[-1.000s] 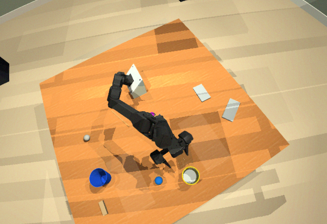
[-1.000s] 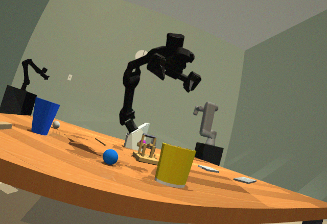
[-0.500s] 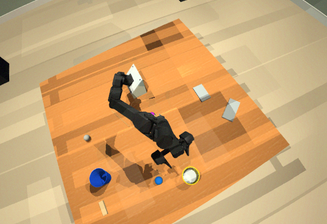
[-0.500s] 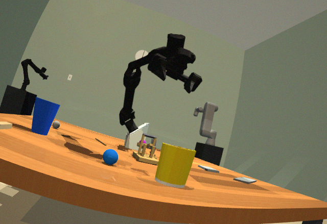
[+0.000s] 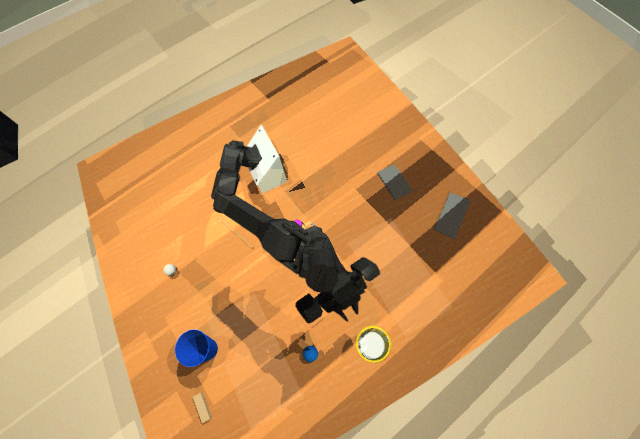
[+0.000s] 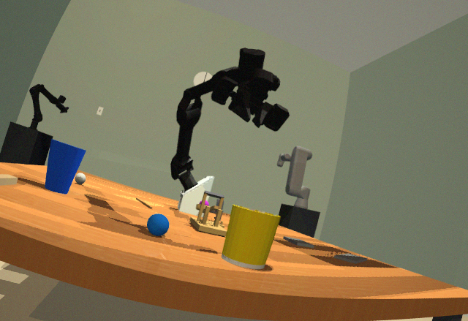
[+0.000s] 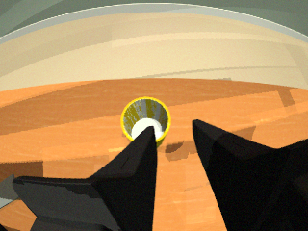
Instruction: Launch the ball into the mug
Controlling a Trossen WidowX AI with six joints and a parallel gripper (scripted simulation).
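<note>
My gripper tip is 35 cm past the magenta ball, 1 cm to the left of it and 21 cm above it. From my gripper tip the other things lie so: blue ball: 2 cm ahead, 14 cm to the right, 25 cm below; wooden catapult: 28 cm behind, 1 cm to the left, 22 cm below; yellow mug: 7 cm ahead, 3 cm to the left, 24 cm below.
</note>
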